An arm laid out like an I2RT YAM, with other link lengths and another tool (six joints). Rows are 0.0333 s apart.
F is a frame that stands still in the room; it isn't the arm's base.
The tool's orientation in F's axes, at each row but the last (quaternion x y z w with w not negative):
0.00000 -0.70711 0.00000 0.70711
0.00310 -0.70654 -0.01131 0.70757
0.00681 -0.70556 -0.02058 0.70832
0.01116 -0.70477 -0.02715 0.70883
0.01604 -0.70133 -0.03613 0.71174
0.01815 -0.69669 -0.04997 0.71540
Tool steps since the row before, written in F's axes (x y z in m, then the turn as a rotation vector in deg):
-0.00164 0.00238 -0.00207 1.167 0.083 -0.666
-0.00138 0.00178 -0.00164 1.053 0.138 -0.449
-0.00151 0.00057 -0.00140 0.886 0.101 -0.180
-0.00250 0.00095 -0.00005 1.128 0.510 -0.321
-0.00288 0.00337 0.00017 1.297 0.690 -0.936
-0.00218 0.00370 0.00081 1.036 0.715 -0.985
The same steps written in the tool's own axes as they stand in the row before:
-0.00207 0.00238 0.00164 -0.666 0.083 -1.167
-0.00168 0.00173 0.00140 -0.450 0.141 -1.052
-0.00143 0.00049 0.00151 -0.181 0.111 -0.885
-0.00011 0.00089 0.00252 -0.342 0.517 -1.118
-0.00012 0.00329 0.00298 -0.967 0.657 -1.292
0.00039 0.00366 0.00236 -1.024 0.665 -1.032

